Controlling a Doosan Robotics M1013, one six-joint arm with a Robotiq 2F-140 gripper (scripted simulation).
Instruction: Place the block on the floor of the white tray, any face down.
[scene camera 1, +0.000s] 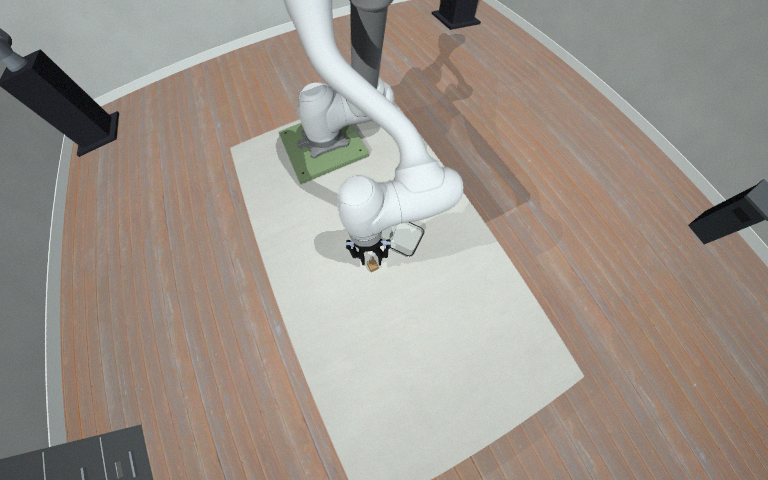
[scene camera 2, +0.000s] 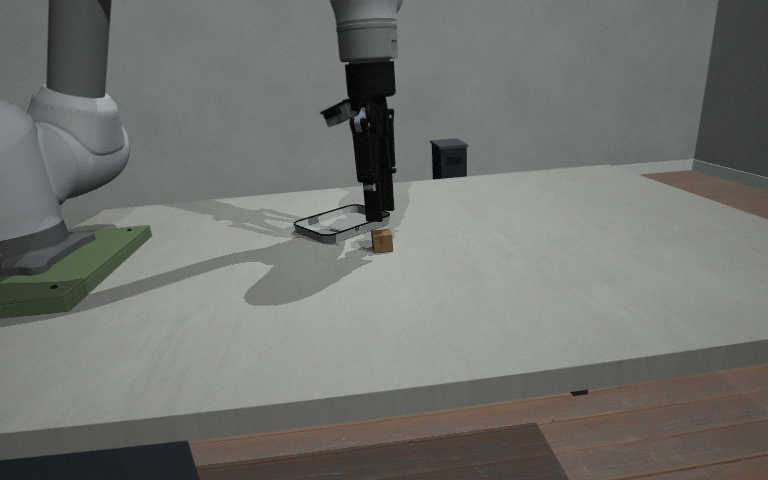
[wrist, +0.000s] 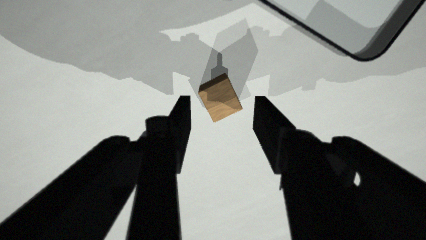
Path:
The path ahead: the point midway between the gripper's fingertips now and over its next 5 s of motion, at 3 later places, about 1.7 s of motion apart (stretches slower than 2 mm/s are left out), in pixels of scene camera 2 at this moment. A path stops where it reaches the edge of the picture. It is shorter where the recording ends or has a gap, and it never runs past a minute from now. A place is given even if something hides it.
My gripper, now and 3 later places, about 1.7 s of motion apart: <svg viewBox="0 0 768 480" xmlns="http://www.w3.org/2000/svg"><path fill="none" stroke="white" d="M380 215L381 227L382 247L354 208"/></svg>

